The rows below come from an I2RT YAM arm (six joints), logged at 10 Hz.
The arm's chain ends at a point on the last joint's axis. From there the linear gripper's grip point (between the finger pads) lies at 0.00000 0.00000 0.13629 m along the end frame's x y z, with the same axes.
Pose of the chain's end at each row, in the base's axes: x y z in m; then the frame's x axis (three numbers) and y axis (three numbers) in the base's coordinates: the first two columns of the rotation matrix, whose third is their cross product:
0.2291 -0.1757 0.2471 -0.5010 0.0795 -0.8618 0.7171 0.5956 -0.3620
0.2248 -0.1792 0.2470 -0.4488 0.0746 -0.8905 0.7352 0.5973 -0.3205
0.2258 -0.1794 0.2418 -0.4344 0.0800 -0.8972 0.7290 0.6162 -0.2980
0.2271 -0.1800 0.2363 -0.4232 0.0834 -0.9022 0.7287 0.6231 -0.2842
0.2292 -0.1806 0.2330 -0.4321 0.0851 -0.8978 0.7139 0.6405 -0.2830
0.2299 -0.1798 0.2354 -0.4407 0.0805 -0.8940 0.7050 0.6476 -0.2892
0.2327 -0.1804 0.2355 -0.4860 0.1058 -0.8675 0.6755 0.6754 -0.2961
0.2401 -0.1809 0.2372 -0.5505 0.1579 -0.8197 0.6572 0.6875 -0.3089
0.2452 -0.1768 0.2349 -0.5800 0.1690 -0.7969 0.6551 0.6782 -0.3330
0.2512 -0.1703 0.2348 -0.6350 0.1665 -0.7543 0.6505 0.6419 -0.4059
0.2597 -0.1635 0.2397 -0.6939 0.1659 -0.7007 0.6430 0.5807 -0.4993
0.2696 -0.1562 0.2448 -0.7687 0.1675 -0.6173 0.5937 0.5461 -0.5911
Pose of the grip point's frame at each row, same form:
0.2951 -0.2846 0.1987 -0.5010 0.0795 -0.8618 0.7171 0.5956 -0.3620
0.2940 -0.2880 0.2030 -0.4488 0.0746 -0.8905 0.7352 0.5973 -0.3205
0.2979 -0.2862 0.1974 -0.4344 0.0800 -0.8972 0.7290 0.6162 -0.2980
0.3005 -0.2860 0.1921 -0.4232 0.0834 -0.9022 0.7287 0.6231 -0.2842
0.3043 -0.2846 0.1870 -0.4321 0.0851 -0.8978 0.7139 0.6405 -0.2830
0.3056 -0.2831 0.1888 -0.4407 0.0805 -0.8940 0.7050 0.6476 -0.2892
0.3083 -0.2799 0.1810 -0.4860 0.1058 -0.8675 0.6755 0.6754 -0.2961
0.3103 -0.2775 0.1715 -0.5505 0.1579 -0.8197 0.6572 0.6875 -0.3089
0.3112 -0.2743 0.1662 -0.5800 0.1690 -0.7969 0.6551 0.6782 -0.3330
0.3080 -0.2723 0.1645 -0.6350 0.1665 -0.7543 0.6505 0.6419 -0.4059
0.3039 -0.2721 0.1702 -0.6939 0.1659 -0.7007 0.6430 0.5807 -0.4993
0.3021 -0.2681 0.1740 -0.7687 0.1675 -0.6173 0.5937 0.5461 -0.5911

